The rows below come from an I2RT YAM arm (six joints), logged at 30 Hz.
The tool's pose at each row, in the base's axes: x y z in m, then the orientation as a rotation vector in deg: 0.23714, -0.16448, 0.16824, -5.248, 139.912, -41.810; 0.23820, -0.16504, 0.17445, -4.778, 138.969, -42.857; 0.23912, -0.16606, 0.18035, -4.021, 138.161, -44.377; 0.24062, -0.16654, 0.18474, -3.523, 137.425, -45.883; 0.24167, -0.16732, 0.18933, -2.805, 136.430, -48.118; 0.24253, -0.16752, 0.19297, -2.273, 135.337, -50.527; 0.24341, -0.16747, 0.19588, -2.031, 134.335, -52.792; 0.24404, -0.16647, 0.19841, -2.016, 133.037, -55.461; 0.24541, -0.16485, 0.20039, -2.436, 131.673, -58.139; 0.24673, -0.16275, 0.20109, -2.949, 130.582, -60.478; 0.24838, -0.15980, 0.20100, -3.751, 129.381, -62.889
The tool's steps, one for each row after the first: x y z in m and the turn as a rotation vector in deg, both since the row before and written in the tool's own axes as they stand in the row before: -0.00395, -0.00361, -0.00337, 1.036, -0.542, 0.207; -0.00362, -0.00389, -0.00291, 1.393, -0.234, 0.239; -0.00344, -0.00260, -0.00177, 1.311, -0.206, 0.044; -0.00312, -0.00306, -0.00192, 1.919, -0.193, 0.021; -0.00260, -0.00214, -0.00165, 2.022, -0.246, -0.151; -0.00228, -0.00156, -0.00126, 1.837, -0.237, -0.336; -0.00210, -0.00070, -0.00170, 2.136, -0.414, -0.564; -0.00256, 0.00017, -0.00135, 2.062, -0.542, -0.861; -0.00199, 0.00128, -0.00101, 1.738, -0.391, -0.893; -0.00211, 0.00242, -0.00105, 1.751, -0.511, -1.096
